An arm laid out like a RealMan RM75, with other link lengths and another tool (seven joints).
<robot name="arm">
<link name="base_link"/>
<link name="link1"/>
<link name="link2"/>
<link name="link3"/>
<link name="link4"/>
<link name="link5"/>
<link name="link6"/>
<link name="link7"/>
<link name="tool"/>
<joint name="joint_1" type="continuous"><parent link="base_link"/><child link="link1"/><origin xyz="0.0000 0.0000 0.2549" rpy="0.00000 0.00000 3.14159"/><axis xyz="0 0 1"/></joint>
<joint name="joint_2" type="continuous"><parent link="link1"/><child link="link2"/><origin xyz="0.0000 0.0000 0.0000" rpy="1.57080 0.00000 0.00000"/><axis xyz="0 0 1"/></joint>
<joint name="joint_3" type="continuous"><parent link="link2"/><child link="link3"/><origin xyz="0.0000 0.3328 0.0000" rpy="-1.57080 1.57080 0.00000"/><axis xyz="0 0 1"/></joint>
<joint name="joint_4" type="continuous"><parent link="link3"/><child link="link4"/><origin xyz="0.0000 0.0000 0.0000" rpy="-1.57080 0.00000 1.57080"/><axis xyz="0 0 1"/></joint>
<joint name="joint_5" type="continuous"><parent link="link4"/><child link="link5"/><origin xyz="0.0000 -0.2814 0.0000" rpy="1.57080 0.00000 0.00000"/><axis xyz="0 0 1"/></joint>
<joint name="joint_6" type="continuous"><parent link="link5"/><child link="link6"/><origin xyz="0.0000 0.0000 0.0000" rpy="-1.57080 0.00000 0.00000"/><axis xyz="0 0 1"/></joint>
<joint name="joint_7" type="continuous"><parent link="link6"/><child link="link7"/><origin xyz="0.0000 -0.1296 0.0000" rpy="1.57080 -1.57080 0.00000"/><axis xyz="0 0 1"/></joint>
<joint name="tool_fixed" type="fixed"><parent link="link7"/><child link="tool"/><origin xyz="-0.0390 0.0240 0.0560" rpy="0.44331 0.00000 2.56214"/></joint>
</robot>
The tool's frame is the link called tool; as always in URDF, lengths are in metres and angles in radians. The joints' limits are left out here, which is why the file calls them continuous.
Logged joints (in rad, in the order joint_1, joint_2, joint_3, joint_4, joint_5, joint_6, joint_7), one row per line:
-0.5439 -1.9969 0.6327 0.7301 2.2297 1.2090 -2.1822
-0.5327 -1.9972 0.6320 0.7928 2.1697 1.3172 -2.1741
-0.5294 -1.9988 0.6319 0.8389 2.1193 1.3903 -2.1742
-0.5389 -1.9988 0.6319 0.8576 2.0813 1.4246 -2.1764
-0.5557 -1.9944 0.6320 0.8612 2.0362 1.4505 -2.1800
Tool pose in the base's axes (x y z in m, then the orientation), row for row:
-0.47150 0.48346 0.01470 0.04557 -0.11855 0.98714 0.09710
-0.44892 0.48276 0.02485 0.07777 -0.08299 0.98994 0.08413
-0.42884 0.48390 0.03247 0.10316 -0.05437 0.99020 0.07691
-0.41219 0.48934 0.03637 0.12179 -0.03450 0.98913 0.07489
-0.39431 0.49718 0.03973 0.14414 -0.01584 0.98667 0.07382
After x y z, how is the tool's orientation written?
As a quaternion, w x y z.
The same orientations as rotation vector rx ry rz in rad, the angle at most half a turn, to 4 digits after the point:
-0.3620 3.0143 0.2965
-0.2486 2.9648 0.2520
-0.1604 2.9217 0.2269
-0.1007 2.8874 0.2186
-0.0457 2.8440 0.2128

